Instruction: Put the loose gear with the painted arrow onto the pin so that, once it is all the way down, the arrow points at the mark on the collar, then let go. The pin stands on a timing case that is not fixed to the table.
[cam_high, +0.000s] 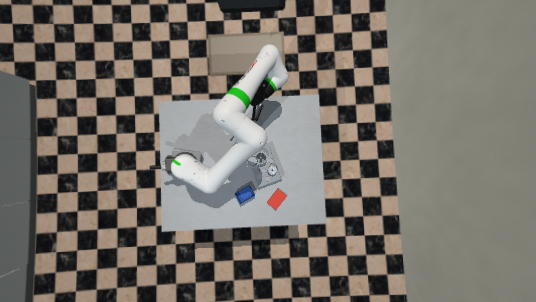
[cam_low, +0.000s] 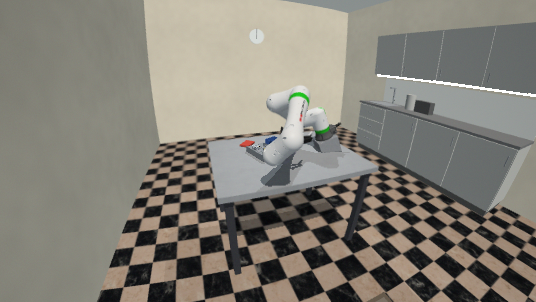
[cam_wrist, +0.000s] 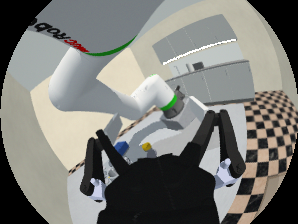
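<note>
The grey gear is 20 cm ahead of my hand, 32 cm to the right of it and 21 cm below it. Round my hand: blue block 1 cm ahead, 48 cm to the right, 25 cm below; red block 23 cm ahead, 52 cm to the right, 25 cm below; small yellow piece 10 cm behind, 31 cm to the right, 25 cm below.
</note>
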